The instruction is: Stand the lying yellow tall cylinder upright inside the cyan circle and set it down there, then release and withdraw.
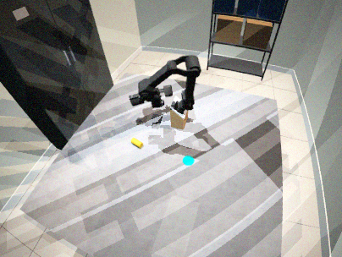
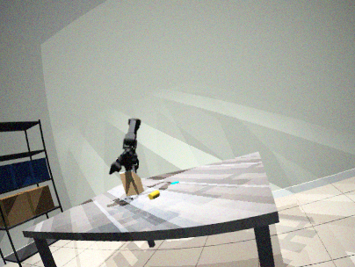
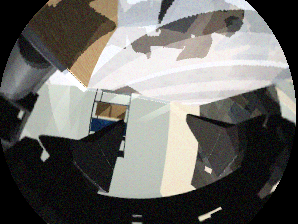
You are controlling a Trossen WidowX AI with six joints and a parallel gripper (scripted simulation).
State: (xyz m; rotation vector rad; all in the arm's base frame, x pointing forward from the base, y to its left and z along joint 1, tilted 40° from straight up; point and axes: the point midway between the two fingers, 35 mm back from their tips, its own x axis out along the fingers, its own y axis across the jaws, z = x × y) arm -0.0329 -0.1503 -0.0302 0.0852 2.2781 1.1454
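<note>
My gripper tip is 27 cm short of the yellow tall cylinder, 7 cm to the left of it and 18 cm above it. The rest, counted from my gripper tip: cyan circle 31 cm ahead, 24 cm to the left, 19 cm below.
</note>
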